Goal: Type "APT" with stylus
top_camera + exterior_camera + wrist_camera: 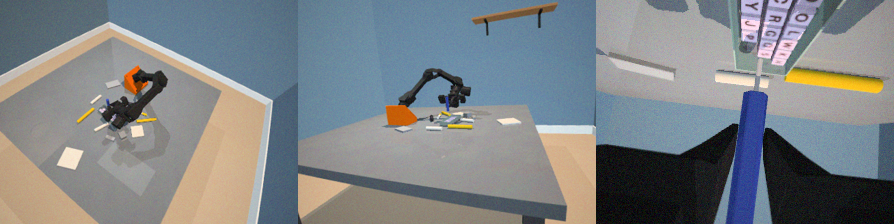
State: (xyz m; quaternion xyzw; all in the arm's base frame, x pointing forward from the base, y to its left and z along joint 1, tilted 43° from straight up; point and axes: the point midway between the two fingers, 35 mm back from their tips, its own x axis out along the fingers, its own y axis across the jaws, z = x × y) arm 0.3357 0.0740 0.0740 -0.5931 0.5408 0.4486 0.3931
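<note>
The keyboard is 9 cm below my gripper tip, 2 cm to the left of it and 1 cm ahead of it. The rest, counted from my gripper tip: blue stylus 1 cm below; stylus tip 5 cm below; yellow bar 13 cm ahead, 10 cm to the right, 9 cm below.
</note>
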